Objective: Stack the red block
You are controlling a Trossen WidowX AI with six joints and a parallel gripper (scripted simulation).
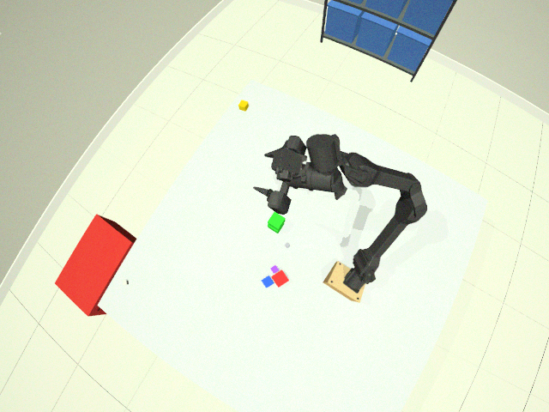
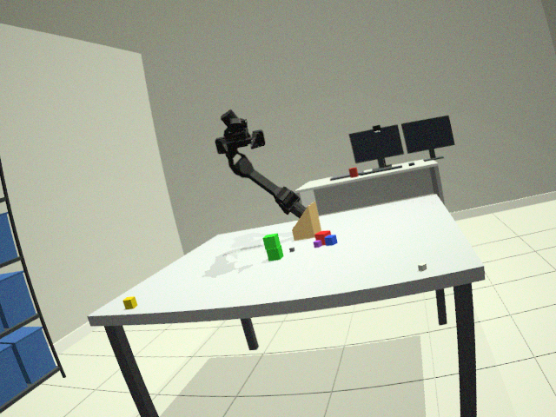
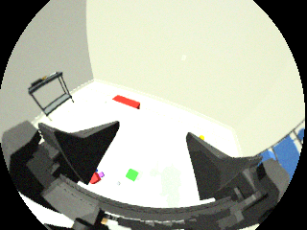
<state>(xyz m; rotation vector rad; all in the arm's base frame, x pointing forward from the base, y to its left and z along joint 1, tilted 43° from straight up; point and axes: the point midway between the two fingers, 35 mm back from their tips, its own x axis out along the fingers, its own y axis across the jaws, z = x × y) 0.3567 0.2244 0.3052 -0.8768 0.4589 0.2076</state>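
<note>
Right now my gripper tip is 19 cm past the red block, 18 cm to the right of it and 41 cm above it. Also, from my gripper tip: small purple block: 15 cm behind, 16 cm to the left, 42 cm below; then tiny dark cube: 13 cm behind, 6 cm to the left, 42 cm below; then blue block: 16 cm behind, 22 cm to the left, 42 cm below.
</note>
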